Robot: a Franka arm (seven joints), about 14 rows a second.
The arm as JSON. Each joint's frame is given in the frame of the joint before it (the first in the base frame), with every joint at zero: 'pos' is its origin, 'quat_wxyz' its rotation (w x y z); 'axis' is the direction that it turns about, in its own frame. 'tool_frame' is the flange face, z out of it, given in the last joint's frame.
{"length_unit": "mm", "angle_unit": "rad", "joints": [
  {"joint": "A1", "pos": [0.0, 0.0, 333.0], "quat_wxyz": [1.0, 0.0, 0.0, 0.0], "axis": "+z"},
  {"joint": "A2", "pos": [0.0, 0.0, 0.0], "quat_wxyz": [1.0, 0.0, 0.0, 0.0], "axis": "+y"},
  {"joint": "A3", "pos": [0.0, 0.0, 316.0], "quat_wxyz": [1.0, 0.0, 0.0, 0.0], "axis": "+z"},
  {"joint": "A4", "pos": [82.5, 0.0, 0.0], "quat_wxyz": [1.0, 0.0, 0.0, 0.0], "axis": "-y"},
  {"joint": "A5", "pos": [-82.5, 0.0, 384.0], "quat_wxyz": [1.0, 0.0, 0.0, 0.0], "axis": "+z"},
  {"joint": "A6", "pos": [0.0, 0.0, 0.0], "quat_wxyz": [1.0, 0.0, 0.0, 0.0], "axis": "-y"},
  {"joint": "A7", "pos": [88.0, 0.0, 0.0], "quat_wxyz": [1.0, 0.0, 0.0, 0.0], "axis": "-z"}
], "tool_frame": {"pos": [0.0, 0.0, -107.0], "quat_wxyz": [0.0, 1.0, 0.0, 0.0]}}
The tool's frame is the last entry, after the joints.
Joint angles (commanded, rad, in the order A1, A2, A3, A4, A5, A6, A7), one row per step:
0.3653, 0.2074, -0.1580, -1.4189, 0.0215, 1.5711, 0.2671
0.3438, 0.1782, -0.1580, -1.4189, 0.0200, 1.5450, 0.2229
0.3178, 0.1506, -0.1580, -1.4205, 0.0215, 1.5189, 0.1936
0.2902, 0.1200, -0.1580, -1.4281, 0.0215, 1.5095, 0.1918
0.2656, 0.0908, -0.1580, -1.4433, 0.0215, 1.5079, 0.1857
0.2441, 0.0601, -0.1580, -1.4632, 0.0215, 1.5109, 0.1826
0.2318, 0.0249, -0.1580, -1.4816, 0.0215, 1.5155, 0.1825
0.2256, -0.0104, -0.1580, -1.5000, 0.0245, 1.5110, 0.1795
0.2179, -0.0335, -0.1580, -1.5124, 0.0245, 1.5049, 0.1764
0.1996, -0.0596, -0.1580, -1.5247, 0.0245, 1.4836, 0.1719
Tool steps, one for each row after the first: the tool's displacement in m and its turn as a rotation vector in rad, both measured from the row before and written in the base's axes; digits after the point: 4 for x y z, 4 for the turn. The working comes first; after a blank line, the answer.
Tool pose at each row, in the base's axes (x y z in m, rotation vector in rad; the steps are taken from these numbers as rounded here):
0.5994, 0.1386, 0.5760, 3.1163, -0.0902, -0.0758
0.5925, 0.1225, 0.5915, 3.1223, -0.0551, -0.0738
0.5856, 0.1044, 0.6050, 3.1293, -0.0502, -0.0770
0.5789, 0.0855, 0.6185, 3.1363, -0.0908, -0.0582
0.5723, 0.0689, 0.6281, -3.1356, 0.1201, 0.0406
0.5648, 0.0542, 0.6364, -3.1276, 0.1489, 0.0206
0.5553, 0.0447, 0.6478, -3.1185, 0.1675, -0.0109
0.5442, 0.0391, 0.6581, -3.1082, 0.1714, -0.0279
0.5365, 0.0332, 0.6641, -3.1038, 0.1780, -0.0341
0.5264, 0.0217, 0.6702, -3.0997, 0.1983, -0.0218

-0.0069, -0.0161, 0.0155, 0.0056, -0.0013, 0.0225
-0.0069, -0.0181, 0.0135, 0.0071, 0.0018, 0.0030
-0.0067, -0.0189, 0.0135, 0.0067, -0.0123, -0.0259
-0.0066, -0.0166, 0.0096, 0.0062, -0.0114, -0.0188
-0.0075, -0.0147, 0.0083, 0.0062, -0.0129, -0.0187
-0.0095, -0.0095, 0.0114, 0.0072, -0.0204, -0.0123
-0.0111, -0.0056, 0.0103, 0.0094, -0.0114, -0.0029
-0.0077, -0.0059, 0.0060, 0.0038, -0.0042, -0.0044
-0.0101, -0.0115, 0.0061, 0.0036, 0.0079, -0.0130

